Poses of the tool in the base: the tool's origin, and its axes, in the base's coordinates. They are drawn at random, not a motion.
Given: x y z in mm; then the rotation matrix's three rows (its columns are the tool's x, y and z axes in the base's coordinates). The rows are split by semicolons.
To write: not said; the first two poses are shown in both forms.
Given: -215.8 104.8 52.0; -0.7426 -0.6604 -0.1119; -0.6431 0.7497 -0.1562; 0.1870 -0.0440 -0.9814
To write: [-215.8 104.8 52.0 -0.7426 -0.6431 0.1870 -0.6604 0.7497 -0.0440]
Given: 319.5 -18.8 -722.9; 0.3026 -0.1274 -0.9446; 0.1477 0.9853 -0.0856; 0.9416 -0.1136 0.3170
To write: [319.5 -18.8 -722.9 0.3026 0.1477 0.9416 -0.1274 0.9853 -0.1136]
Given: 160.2 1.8 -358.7; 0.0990 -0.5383 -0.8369; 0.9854 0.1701 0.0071; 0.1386 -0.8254 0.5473
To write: [160.2 1.8 -358.7 0.0990 0.9854 0.1386 -0.5383 0.1701 -0.8254]
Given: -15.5 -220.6 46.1; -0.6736 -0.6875 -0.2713; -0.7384 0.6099 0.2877; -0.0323 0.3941 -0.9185
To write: [-15.5 -220.6 46.1 -0.6736 -0.7384 -0.0323 -0.6875 0.6099 0.3941]
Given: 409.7 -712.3 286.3; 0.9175 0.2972 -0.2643; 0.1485 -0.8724 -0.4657; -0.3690 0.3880 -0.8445
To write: [409.7 -712.3 286.3 0.9175 0.1485 -0.3690 0.2972 -0.8724 0.3880]
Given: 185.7 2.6 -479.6; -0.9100 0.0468 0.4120; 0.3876 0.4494 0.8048; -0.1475 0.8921 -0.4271
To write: [185.7 2.6 -479.6 -0.9100 0.3876 -0.1475 0.0468 0.4494 0.8921]
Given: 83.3 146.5 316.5; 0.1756 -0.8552 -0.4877; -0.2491 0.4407 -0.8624; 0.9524 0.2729 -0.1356
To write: [83.3 146.5 316.5 0.1756 -0.2491 0.9524 -0.8552 0.4407 0.2729]
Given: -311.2 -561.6 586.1; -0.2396 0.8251 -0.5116; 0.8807 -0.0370 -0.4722; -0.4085 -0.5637 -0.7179
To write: [-311.2 -561.6 586.1 -0.2396 0.8807 -0.4085 0.8251 -0.0370 -0.5637]
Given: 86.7 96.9 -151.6; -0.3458 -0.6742 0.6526; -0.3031 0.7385 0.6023; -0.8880 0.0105 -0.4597
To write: [86.7 96.9 -151.6 -0.3458 -0.3031 -0.8880 -0.6742 0.7385 0.0105]
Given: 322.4 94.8 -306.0; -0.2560 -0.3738 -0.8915; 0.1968 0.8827 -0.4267; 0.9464 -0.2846 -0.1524
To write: [322.4 94.8 -306.0 -0.2560 0.1968 0.9464 -0.3738 0.8827 -0.2846]
